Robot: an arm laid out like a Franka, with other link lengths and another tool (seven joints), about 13 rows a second.
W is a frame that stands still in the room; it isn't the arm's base.
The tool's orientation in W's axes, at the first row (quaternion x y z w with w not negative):
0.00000 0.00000 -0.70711 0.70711
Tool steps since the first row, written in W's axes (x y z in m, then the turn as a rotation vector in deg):
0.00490 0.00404 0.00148 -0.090 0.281 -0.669
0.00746 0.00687 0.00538 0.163 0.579 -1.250
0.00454 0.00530 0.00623 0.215 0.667 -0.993
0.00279 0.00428 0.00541 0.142 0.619 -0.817
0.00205 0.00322 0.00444 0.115 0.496 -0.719
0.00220 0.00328 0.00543 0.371 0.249 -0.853
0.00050 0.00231 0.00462 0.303 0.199 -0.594
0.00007 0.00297 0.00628 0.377 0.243 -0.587
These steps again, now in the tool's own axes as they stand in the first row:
-0.00404 0.00490 0.00148 -0.281 -0.090 -0.669
-0.00687 0.00746 0.00538 -0.579 0.163 -1.250
-0.00530 0.00454 0.00623 -0.667 0.215 -0.993
-0.00428 0.00279 0.00541 -0.619 0.142 -0.817
-0.00322 0.00205 0.00444 -0.496 0.115 -0.719
-0.00328 0.00220 0.00543 -0.249 0.371 -0.853
-0.00231 0.00050 0.00462 -0.199 0.303 -0.594
-0.00297 0.00007 0.00628 -0.243 0.377 -0.587

